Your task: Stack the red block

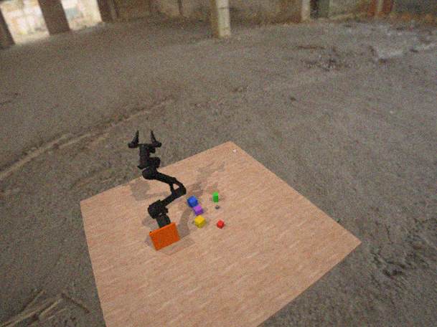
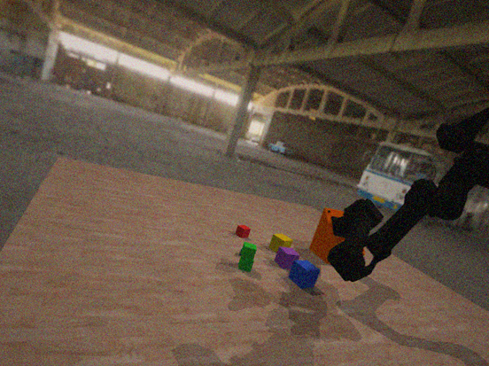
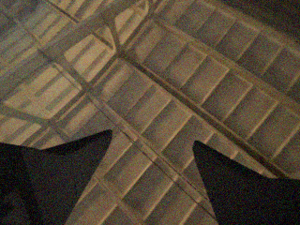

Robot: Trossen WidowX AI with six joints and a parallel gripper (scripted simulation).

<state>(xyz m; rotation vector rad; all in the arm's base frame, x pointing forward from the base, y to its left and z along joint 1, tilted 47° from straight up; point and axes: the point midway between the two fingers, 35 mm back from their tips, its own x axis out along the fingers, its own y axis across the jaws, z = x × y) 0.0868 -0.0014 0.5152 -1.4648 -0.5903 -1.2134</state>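
Now: gripper tip 480 mm above the red block, 460 mm to the left of it and 220 mm short of it. Round my gripper tip: purple block (470 mm below, 300 mm to the right, 150 mm ahead); blue block (470 mm below, 220 mm to the right, 140 mm ahead); yellow block (470 mm below, 390 mm to the right, 120 mm ahead).
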